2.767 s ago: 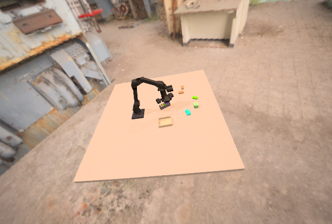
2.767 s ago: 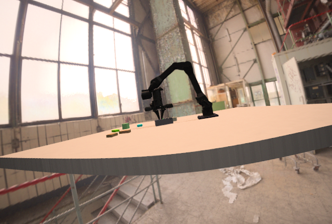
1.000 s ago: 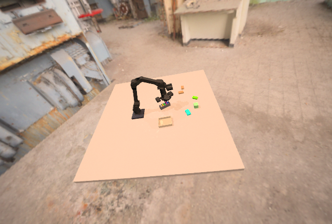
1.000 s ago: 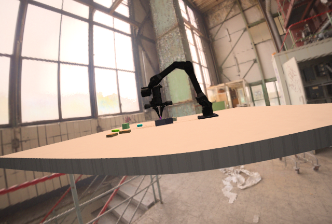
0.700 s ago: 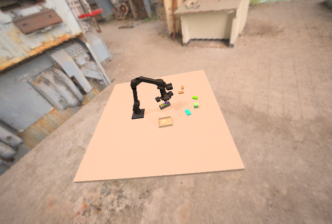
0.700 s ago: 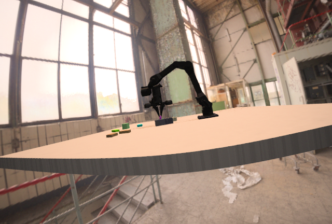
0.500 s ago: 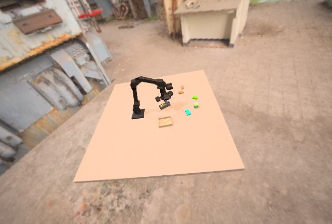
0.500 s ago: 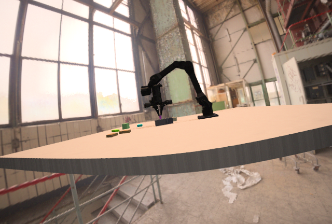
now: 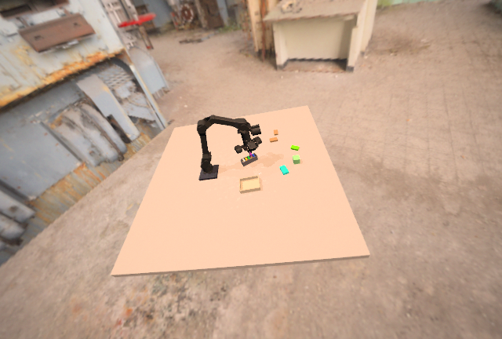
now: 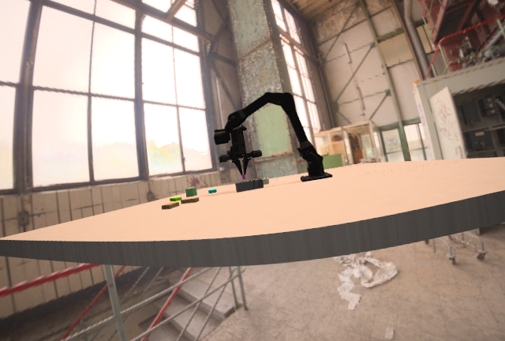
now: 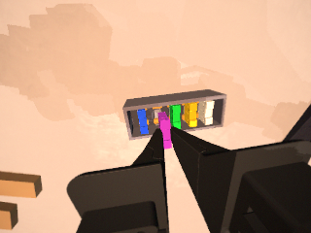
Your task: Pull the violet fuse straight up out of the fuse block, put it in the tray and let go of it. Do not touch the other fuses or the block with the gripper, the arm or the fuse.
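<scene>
My gripper tip is now 40 mm above the green fuse, 20 mm past it and 10 mm to the left of it. The rest, counted from my gripper tip: violet fuse 10 mm below; then blue fuse 40 mm below, 20 mm ahead, 10 mm to the left; then tan tray 220 mm to the right, 70 mm below, 40 mm behind.
</scene>
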